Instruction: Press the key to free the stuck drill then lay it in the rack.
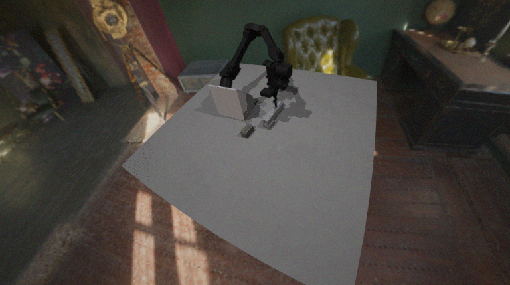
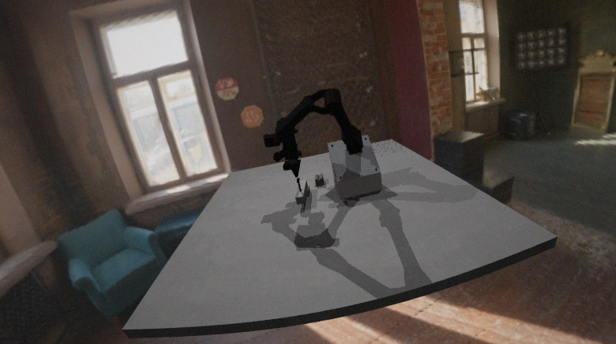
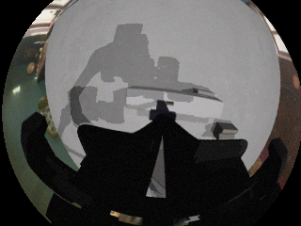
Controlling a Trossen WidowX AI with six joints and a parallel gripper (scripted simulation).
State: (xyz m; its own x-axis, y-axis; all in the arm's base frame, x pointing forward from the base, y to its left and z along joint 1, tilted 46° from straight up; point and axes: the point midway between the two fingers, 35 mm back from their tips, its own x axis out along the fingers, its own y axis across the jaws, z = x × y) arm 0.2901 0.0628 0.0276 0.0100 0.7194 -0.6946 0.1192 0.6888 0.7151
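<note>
The drill is 90 mm below my gripper tip, 50 mm to the right of it and 10 mm behind it. Also, from my gripper tip: light-grey slotted block: 100 mm below, 30 mm to the right, 10 mm behind; then dark ribbed block: 190 mm to the right, 120 mm below, 100 mm behind.
</note>
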